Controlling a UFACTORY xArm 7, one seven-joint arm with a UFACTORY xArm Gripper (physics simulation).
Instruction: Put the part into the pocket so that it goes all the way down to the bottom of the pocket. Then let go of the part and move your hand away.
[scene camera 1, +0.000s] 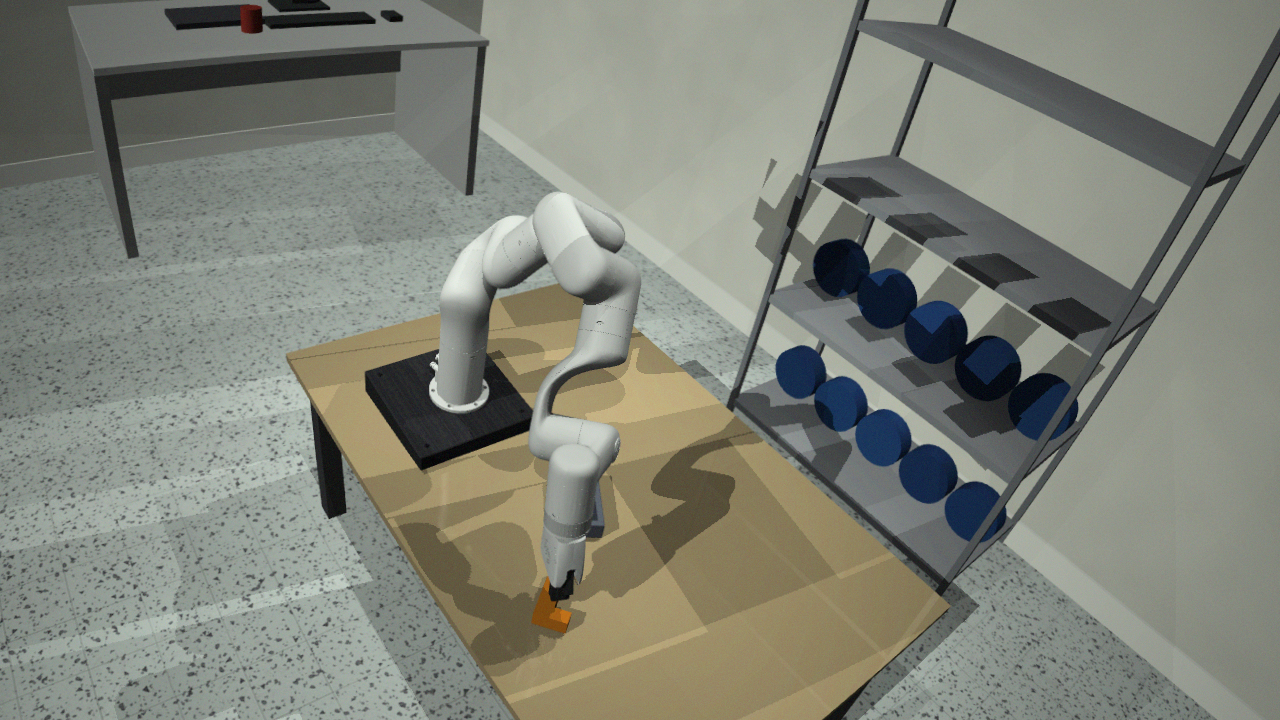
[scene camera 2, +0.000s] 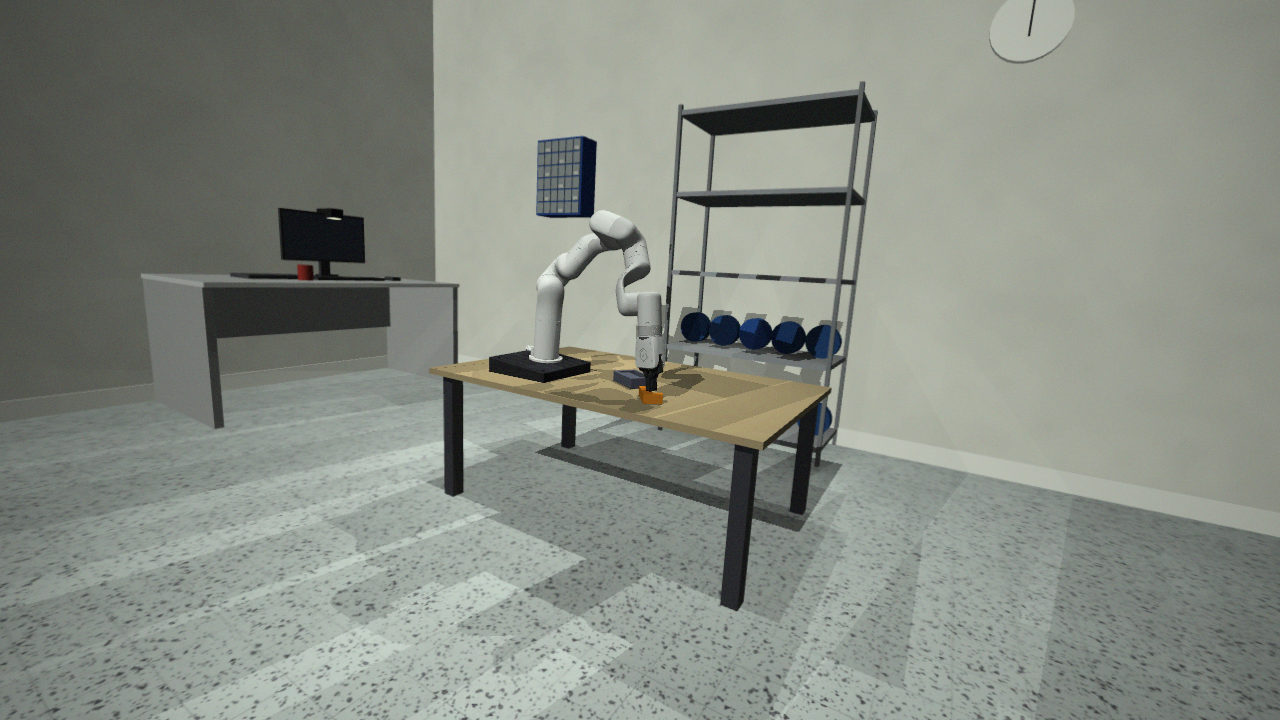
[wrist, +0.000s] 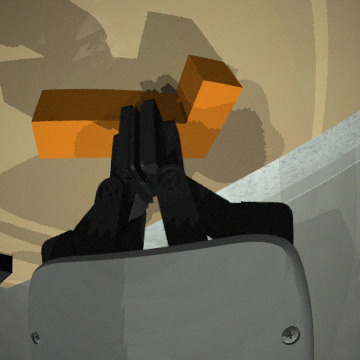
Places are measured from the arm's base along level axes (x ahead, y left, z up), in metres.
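Where they show: gripper, between the fingertips: (scene camera 1: 558, 596) (scene camera 2: 651, 390) (wrist: 146, 120); arm's base, origin of its link: (scene camera 1: 459, 392) (scene camera 2: 545, 359).
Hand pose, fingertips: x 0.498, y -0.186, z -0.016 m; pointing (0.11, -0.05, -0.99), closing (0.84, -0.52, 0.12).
Observation:
Things, the pixels of their centre, and the offset from my fingertips. Level surfaces: height alone.
- orange L-shaped block, middle of its body: (wrist: 129, 103) (scene camera 1: 558, 597) (scene camera 2: 650, 394) dx -0.005, dy +0.007, dz -0.015 m
- grey-blue box, middle of its body: (scene camera 1: 576, 503) (scene camera 2: 633, 378) dx -0.137, dy +0.185, dz -0.012 m
- wooden table, height of its surface: dz -0.030 m
The part is an orange L-shaped block (scene camera 1: 541, 615) (scene camera 2: 651, 399) (wrist: 70, 140) resting on the table. In the wrist view its long arm runs left and its short arm rises at the right. My gripper (scene camera 1: 558, 600) (scene camera 2: 650, 388) (wrist: 146, 120) is shut with nothing between its fingers. Its closed fingertips are at the block's inner side, over the long arm in the wrist view; whether they touch it I cannot tell. The pocket seems to be in the grey-blue box (scene camera 1: 597, 529) (scene camera 2: 628, 380), partly hidden behind the arm. Its opening cannot be made out.
The wooden table (scene camera 1: 805, 573) (scene camera 2: 716, 420) carries the arm's black base plate (scene camera 1: 402, 407) (scene camera 2: 514, 365) at its far left. A metal shelf rack (scene camera 1: 1056, 100) (scene camera 2: 778, 113) with blue discs stands beyond the table. A grey desk (scene camera 1: 277, 44) (scene camera 2: 179, 282) stands further back at the left.

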